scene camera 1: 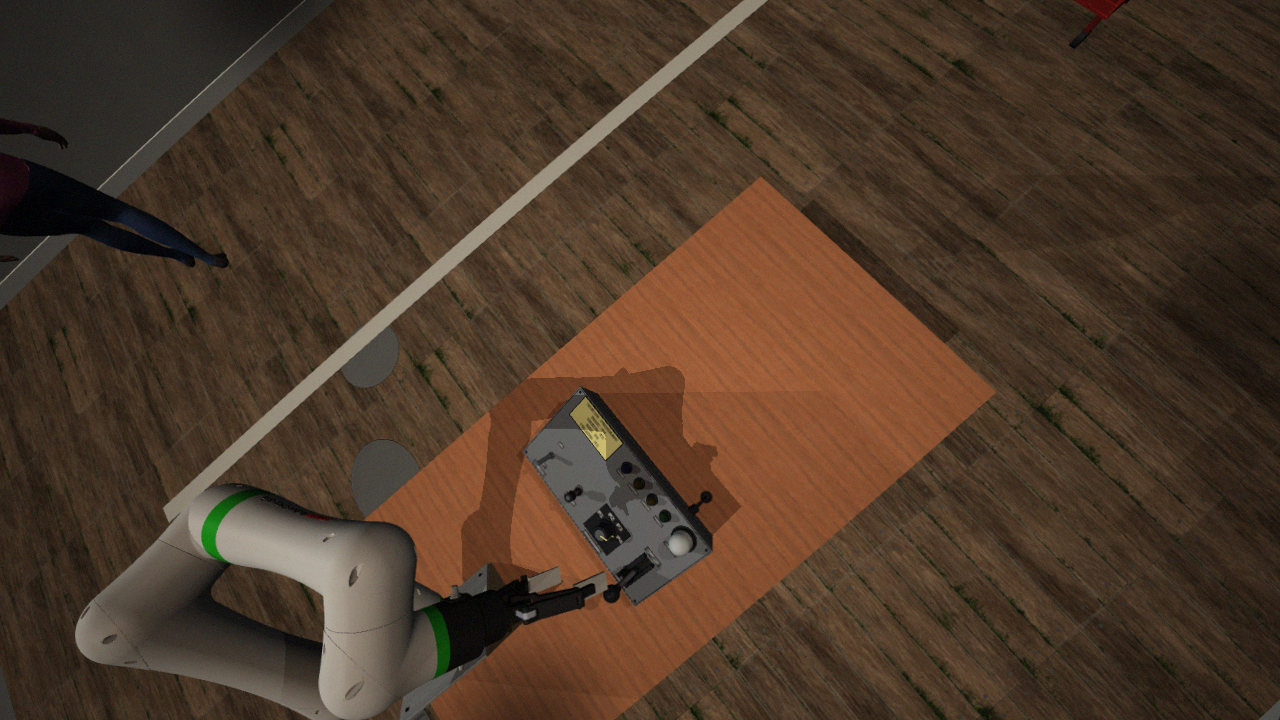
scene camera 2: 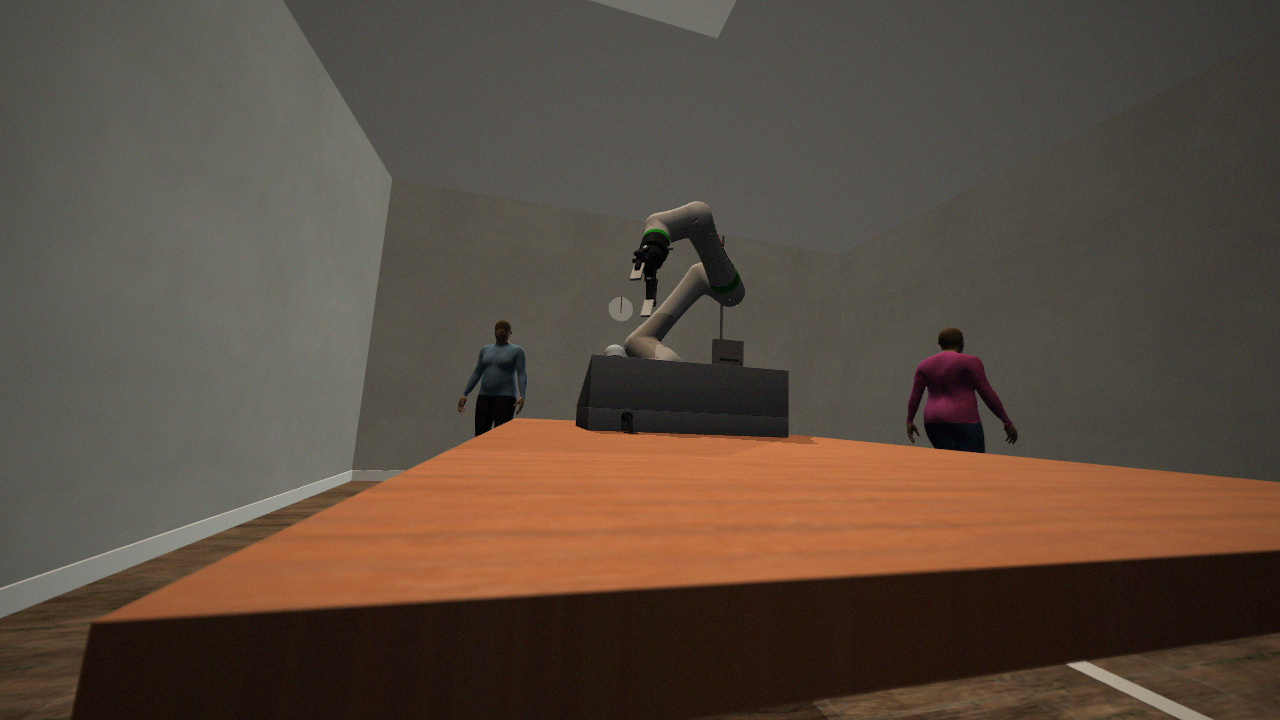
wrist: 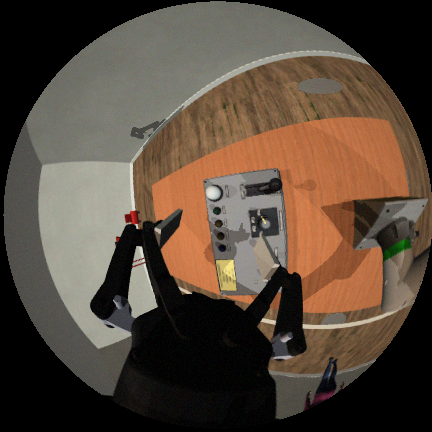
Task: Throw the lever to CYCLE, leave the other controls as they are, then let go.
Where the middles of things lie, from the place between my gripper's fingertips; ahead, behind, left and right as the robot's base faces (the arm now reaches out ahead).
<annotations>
Right now my hand is 80 mm short of the grey control panel (scene camera 1: 591, 451), 100 mm to the right of it and 270 mm above it.
</annotations>
